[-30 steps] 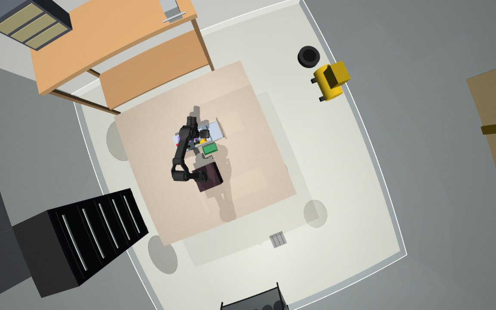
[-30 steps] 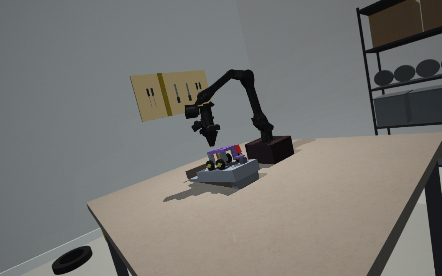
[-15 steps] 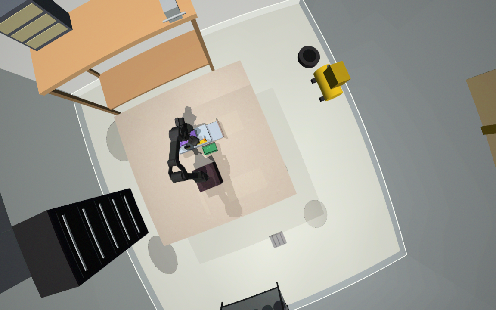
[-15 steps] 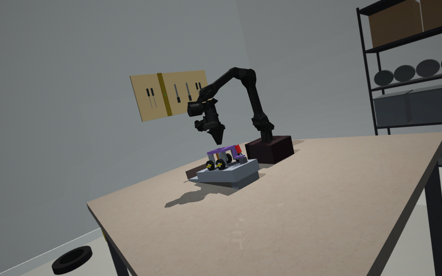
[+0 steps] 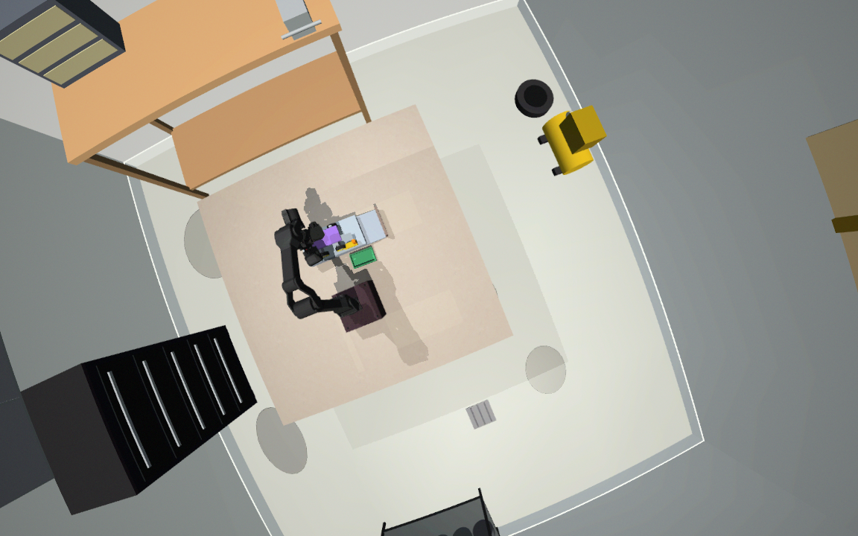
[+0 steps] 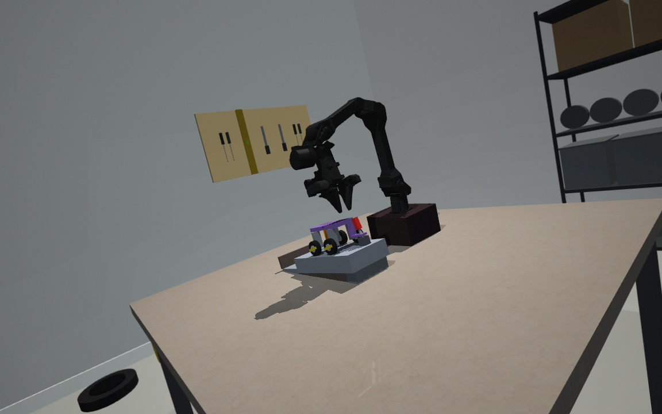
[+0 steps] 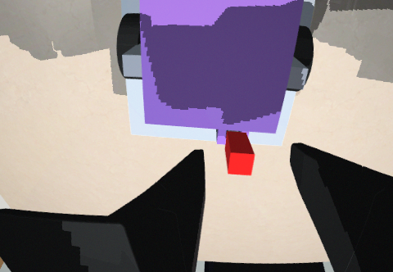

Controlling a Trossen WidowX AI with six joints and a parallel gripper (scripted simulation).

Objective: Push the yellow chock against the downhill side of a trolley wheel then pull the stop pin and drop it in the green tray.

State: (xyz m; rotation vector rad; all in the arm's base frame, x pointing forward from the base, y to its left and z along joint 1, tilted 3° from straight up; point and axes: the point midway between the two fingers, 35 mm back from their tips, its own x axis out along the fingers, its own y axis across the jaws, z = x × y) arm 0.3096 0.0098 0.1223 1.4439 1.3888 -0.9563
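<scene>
My gripper tip is 6 cm above the red-headed stop pin and 4 cm to the right of it. The rest, counted from my gripper tip: grey ramp (14 cm below, 6 cm to the right, 1 cm ahead); then purple trolley (8 cm below, 6 cm to the right, 1 cm ahead); then yellow chock (14 cm to the right, 10 cm below, 5 cm behind).
</scene>
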